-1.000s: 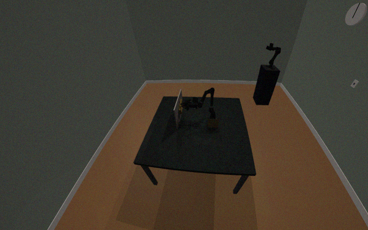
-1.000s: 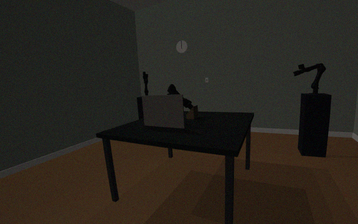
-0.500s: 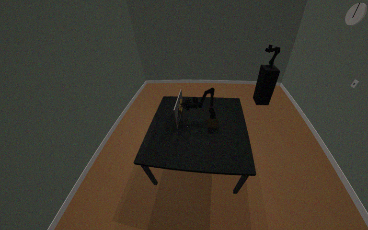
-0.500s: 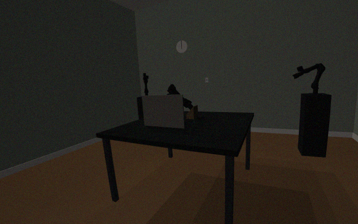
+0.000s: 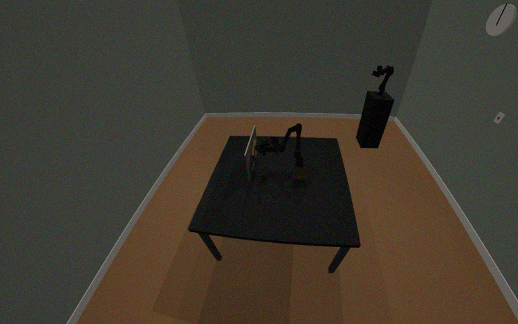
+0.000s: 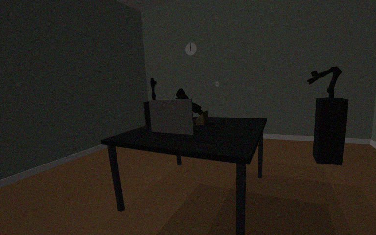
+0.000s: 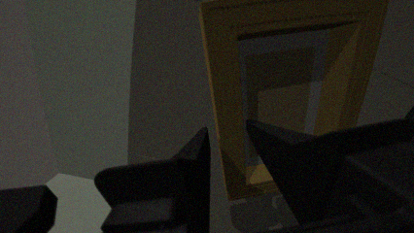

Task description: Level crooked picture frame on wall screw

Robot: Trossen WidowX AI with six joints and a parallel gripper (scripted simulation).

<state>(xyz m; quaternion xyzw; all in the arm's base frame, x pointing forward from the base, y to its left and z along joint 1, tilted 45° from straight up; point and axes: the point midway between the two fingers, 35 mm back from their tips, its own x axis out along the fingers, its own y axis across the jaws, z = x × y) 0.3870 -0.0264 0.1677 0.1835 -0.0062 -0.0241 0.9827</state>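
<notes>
The picture frame lies 10 mm ahead of my gripper tip, 20 mm to the right of it and 50 mm below it. Round my gripper tip: wall panel (20 mm ahead, 10 mm to the right, 70 mm below).
</notes>
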